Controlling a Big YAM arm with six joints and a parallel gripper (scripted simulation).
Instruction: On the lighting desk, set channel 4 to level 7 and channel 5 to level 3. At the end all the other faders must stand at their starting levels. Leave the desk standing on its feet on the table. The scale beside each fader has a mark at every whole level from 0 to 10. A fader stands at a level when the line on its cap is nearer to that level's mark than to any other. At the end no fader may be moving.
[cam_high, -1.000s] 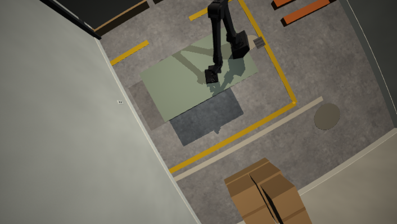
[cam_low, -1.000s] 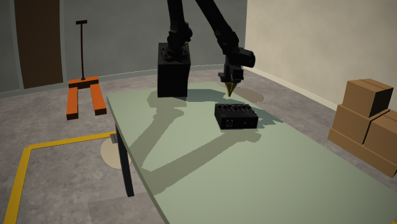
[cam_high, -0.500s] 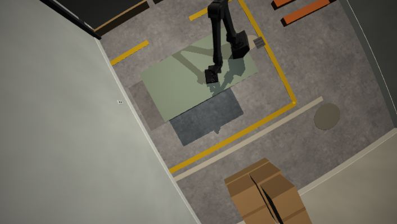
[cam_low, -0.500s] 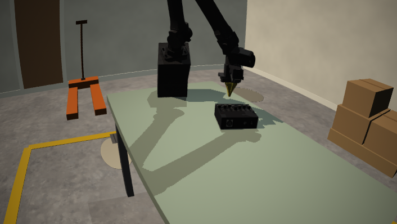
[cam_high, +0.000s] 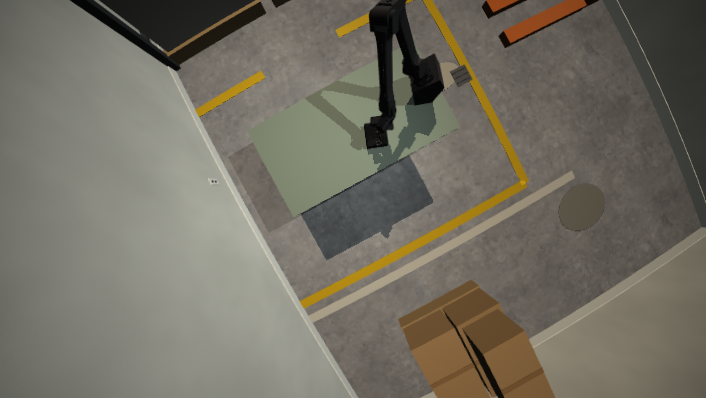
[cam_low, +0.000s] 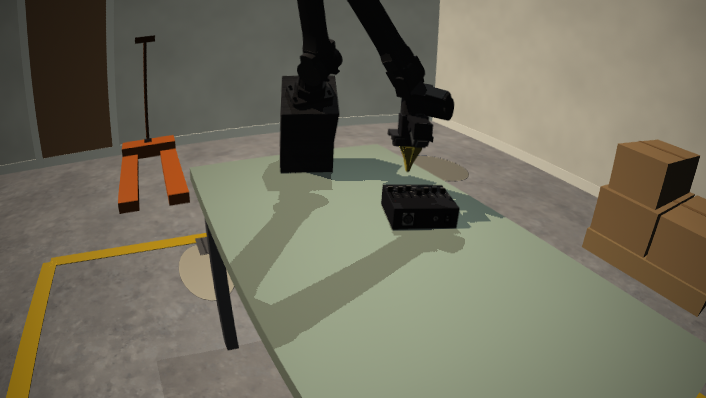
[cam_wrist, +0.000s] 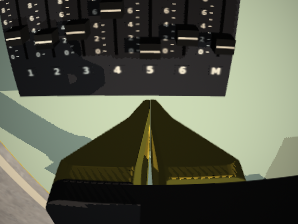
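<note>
Right now my hand is 2 cm short of the channel 5 fader cap, 1 cm to the left of it and 4 cm above it. Round my hand: channel 4 fader cap 5 cm ahead, 4 cm below; then master fader cap 1 cm ahead, 5 cm to the right, 4 cm below; then channel 6 fader cap 2 cm ahead, 3 cm to the right, 4 cm below.
</note>
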